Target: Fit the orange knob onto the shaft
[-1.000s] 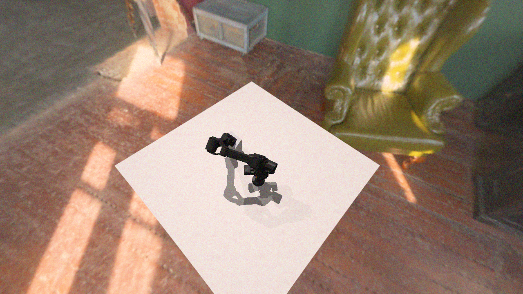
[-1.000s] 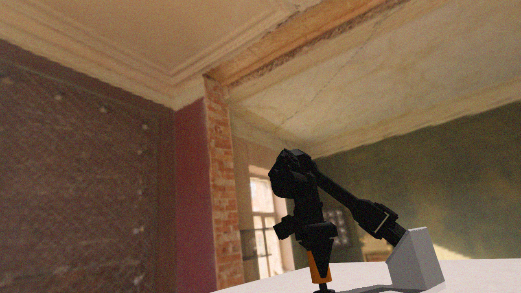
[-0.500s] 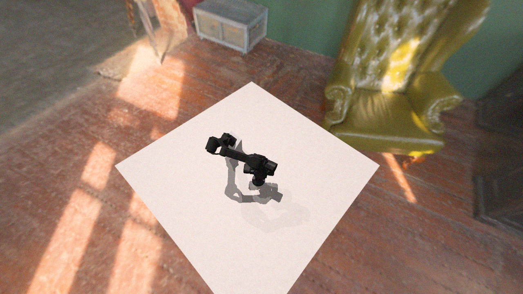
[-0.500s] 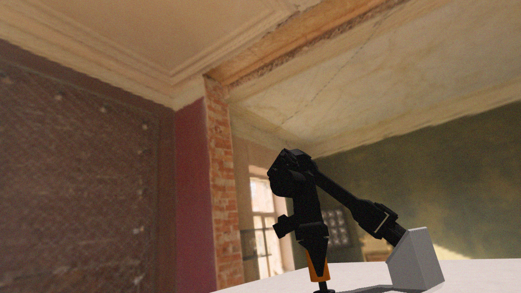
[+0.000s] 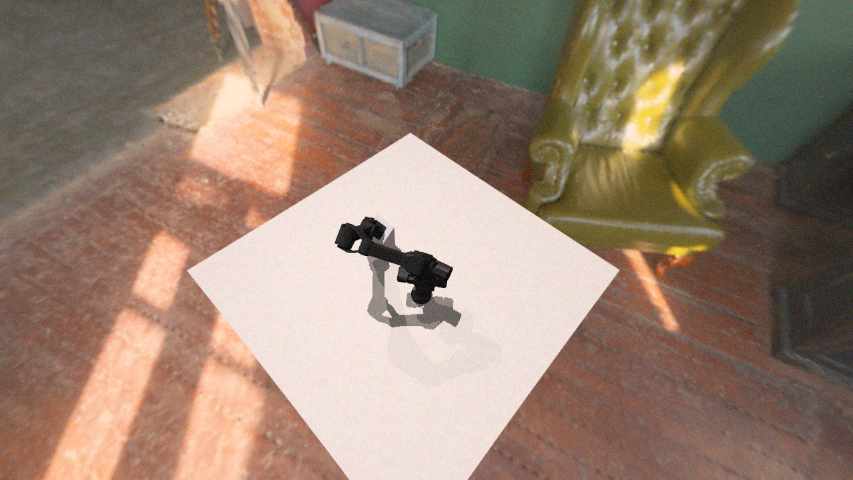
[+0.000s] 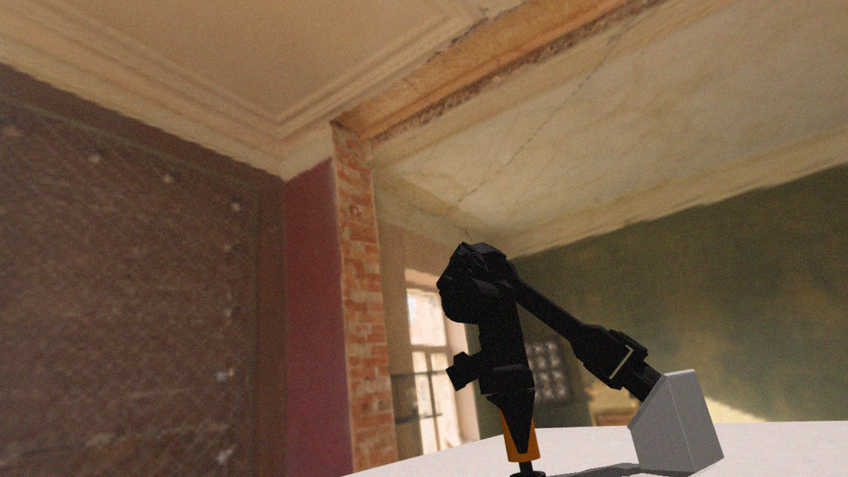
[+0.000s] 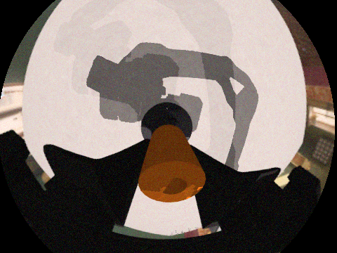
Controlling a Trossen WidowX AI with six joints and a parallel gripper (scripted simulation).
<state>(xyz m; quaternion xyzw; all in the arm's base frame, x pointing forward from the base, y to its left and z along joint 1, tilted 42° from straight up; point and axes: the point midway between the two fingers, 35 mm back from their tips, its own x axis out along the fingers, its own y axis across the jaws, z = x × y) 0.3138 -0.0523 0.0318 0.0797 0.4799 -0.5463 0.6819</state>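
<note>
Right now the orange knob is 20 mm above my gripper tip. From my gripper tip the other things lie so: D-shaped shaft: 40 mm below.
</note>
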